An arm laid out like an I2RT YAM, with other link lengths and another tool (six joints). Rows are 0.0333 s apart.
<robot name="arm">
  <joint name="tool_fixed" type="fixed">
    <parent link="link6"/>
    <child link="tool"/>
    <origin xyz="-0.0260 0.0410 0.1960" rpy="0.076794 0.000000 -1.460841"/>
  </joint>
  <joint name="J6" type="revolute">
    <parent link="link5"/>
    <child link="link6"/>
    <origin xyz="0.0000 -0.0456 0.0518" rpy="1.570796 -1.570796 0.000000"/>
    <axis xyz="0 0 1"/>
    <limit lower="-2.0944" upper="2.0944"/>
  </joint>
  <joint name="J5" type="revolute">
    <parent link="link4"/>
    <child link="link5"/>
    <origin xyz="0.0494 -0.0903 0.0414" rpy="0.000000 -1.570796 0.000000"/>
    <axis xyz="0 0 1"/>
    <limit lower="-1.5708" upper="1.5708"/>
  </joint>
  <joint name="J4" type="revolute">
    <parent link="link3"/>
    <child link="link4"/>
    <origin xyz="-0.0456 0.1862 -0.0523" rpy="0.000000 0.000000 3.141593"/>
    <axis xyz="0 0 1"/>
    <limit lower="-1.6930" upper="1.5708"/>
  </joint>
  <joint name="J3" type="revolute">
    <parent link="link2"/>
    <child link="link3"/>
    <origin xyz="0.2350 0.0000 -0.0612" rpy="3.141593 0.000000 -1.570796"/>
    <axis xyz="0 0 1"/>
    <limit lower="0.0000" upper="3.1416"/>
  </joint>
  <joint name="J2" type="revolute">
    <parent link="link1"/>
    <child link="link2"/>
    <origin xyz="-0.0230 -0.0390 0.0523" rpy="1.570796 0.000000 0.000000"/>
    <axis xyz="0 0 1"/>
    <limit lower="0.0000" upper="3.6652"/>
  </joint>
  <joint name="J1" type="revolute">
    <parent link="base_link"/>
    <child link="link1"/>
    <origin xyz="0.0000 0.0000 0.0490" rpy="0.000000 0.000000 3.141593"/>
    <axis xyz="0 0 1"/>
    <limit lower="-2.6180" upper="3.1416"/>
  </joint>
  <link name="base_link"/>
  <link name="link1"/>
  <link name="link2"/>
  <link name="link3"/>
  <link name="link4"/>
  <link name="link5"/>
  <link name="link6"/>
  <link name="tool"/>
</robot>
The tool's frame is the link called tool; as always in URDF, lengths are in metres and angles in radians.
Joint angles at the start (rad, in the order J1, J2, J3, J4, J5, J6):
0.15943 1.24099 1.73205 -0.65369 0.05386 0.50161
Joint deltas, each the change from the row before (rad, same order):
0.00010 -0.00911 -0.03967 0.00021 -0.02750 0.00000
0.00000 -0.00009 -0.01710 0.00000 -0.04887 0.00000
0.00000 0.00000 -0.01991 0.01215 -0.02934 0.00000
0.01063 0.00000 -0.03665 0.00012 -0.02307 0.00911
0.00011 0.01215 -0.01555 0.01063 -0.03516 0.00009
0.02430 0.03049 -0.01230 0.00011 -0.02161 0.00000
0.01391 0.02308 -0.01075 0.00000 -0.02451 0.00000
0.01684 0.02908 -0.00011 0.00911 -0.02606 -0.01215
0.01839 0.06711 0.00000 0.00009 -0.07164 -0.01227
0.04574 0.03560 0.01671 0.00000 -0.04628 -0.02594
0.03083 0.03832 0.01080 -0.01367 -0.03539 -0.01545
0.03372 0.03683 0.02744 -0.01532 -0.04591 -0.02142
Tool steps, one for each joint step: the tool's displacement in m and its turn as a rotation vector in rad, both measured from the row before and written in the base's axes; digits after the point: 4 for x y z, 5 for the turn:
-0.0002 0.0068 -0.0152 -0.00002 0.03074 0.02717
-0.0014 0.0117 -0.0080 0.00695 0.01834 0.04788
0.0001 0.0072 -0.0054 0.00492 0.00865 0.02867
0.0001 0.0098 -0.0173 0.00795 0.03894 0.03093
0.0019 0.0089 -0.0086 0.00620 0.01839 0.03404
0.0039 0.0167 -0.0182 -0.00161 0.04310 0.04499
0.0018 0.0126 -0.0145 0.00103 0.03474 0.03709
0.0020 0.0149 -0.0092 -0.00592 0.01716 0.04544
0.0027 0.0268 -0.0272 0.00155 0.06653 0.08902
-0.0087 0.0315 -0.0064 -0.00565 0.01068 0.09825
-0.0066 0.0219 -0.0146 -0.00795 0.03562 0.06901
-0.0105 0.0245 -0.0059 -0.00118 0.01780 0.08359

